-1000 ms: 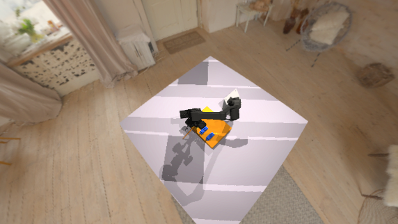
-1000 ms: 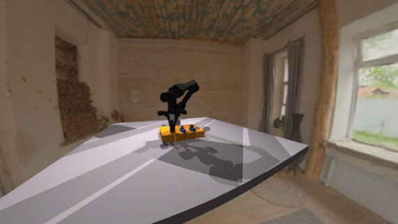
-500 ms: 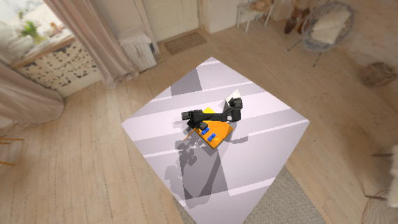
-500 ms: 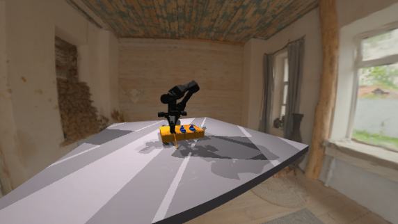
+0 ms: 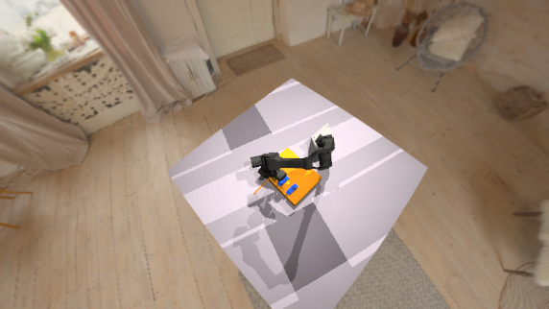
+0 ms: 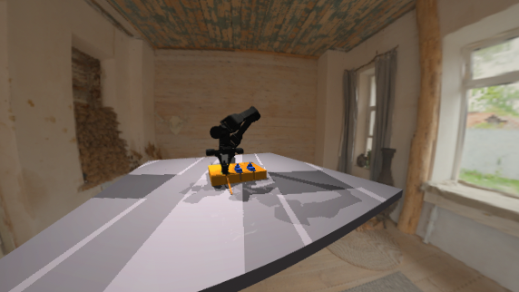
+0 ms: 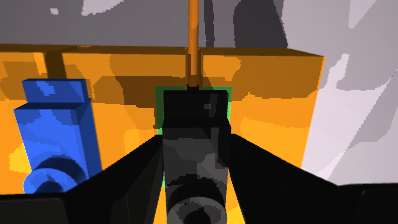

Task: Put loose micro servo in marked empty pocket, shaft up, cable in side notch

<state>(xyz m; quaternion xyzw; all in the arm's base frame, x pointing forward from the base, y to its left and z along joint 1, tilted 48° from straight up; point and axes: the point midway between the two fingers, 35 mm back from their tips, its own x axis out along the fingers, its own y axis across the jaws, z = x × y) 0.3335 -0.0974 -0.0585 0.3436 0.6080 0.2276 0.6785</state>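
The orange robot deck is 11 cm behind my gripper tip, 9 cm to the left of it and 5 cm below it.
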